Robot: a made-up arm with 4 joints. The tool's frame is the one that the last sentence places.
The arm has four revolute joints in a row. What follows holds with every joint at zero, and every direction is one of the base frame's. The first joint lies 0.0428 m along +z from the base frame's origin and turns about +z. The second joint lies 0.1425 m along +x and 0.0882 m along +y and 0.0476 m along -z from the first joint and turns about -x. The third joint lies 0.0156 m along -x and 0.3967 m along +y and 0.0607 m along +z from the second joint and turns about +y. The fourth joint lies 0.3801 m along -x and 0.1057 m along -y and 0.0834 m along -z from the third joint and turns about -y. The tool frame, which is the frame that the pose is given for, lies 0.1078 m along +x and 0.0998 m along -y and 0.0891 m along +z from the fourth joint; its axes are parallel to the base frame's.
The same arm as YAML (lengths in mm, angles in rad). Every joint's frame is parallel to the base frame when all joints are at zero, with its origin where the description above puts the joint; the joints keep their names.
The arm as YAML. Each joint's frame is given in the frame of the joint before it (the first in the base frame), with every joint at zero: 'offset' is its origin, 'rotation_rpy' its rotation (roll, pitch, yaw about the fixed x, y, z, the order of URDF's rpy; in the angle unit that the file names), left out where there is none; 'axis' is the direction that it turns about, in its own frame. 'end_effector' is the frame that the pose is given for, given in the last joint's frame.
length_unit: mm
angle_unit: rad
chain:
  - id: joint 1
    offset: [0.0, 0.0, 42.8]
    axis: "+z"
  - id: joint 2
    offset: [142.5, 88.2, -47.6]
    axis: "-x"
  - id: joint 3
    offset: [-15.6, 396.7, 60.7]
    axis: "+y"
  - id: joint 4
    offset: [-380.1, -105.7, -83.4]
    axis: "-y"
end_effector:
  offset: [107.8, -99.8, 89.1]

